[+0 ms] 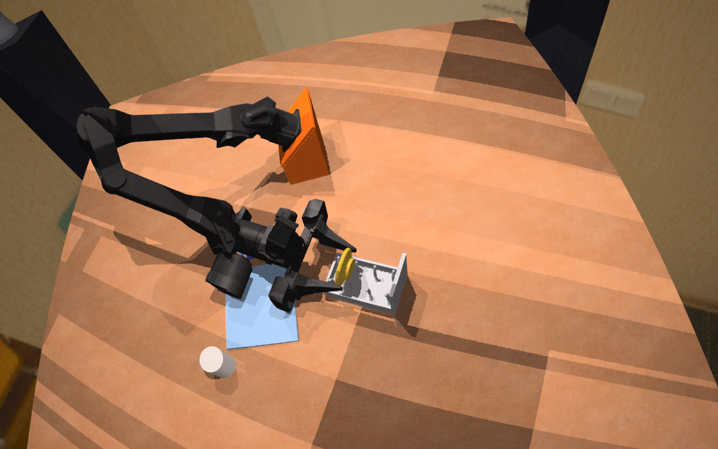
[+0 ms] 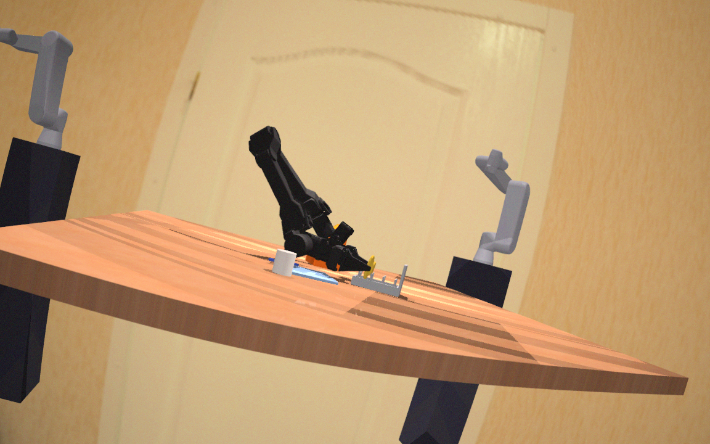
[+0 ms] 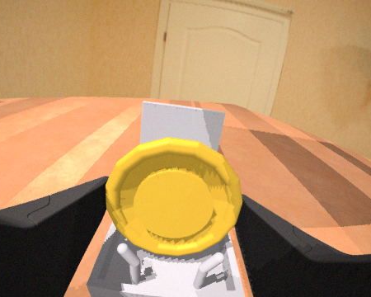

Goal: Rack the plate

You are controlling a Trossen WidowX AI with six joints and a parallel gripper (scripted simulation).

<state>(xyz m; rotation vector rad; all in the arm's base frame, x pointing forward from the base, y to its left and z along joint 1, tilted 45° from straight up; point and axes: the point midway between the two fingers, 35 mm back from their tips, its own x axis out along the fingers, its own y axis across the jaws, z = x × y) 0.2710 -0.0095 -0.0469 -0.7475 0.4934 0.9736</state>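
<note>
My gripper tip is 10 mm to the left of the yellow plate. Also, from my gripper tip: blue spoon (90 mm behind, 200 mm to the right, 50 mm below); then grey dish rack (10 mm ahead, 20 mm to the left, 30 mm below); then white cup (110 mm ahead, 250 mm to the right, 20 mm below).
</note>
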